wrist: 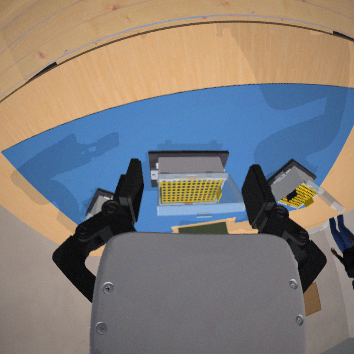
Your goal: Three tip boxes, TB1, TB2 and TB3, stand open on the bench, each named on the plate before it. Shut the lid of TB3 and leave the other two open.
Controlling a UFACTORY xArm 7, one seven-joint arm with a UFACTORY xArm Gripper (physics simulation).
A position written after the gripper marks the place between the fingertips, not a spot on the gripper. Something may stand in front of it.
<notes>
In view: the gripper (194, 174), a clear lid (201, 193), a blue mat (268, 124) and a tip box (292, 174).
</notes>
